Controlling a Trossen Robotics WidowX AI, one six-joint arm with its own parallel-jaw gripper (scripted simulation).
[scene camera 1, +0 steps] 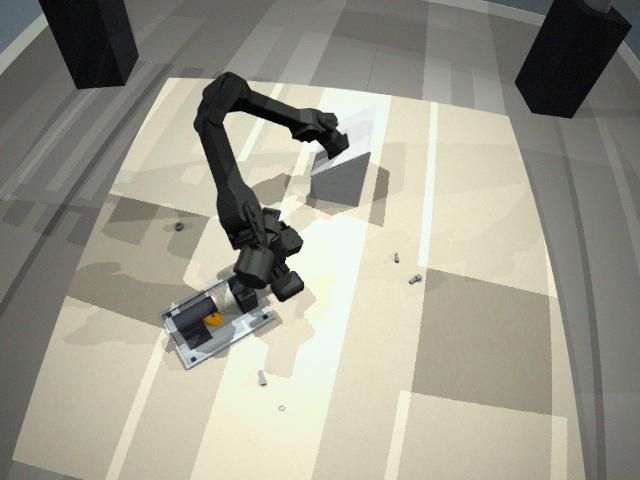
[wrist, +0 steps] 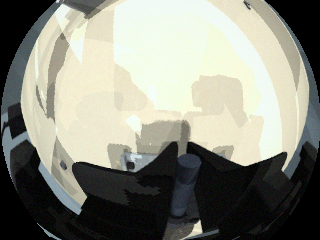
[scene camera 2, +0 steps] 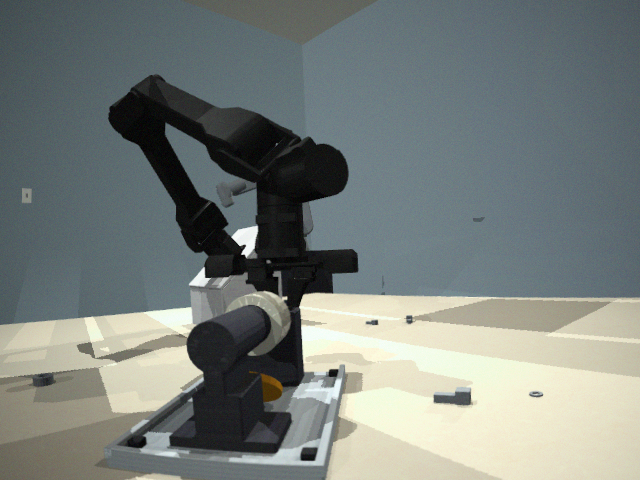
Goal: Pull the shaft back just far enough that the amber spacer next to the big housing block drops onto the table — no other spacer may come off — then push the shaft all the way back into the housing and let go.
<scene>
same spot on dark housing block: [scene camera 1: 196, 341] = [scene camera 2: 270, 430]
</scene>
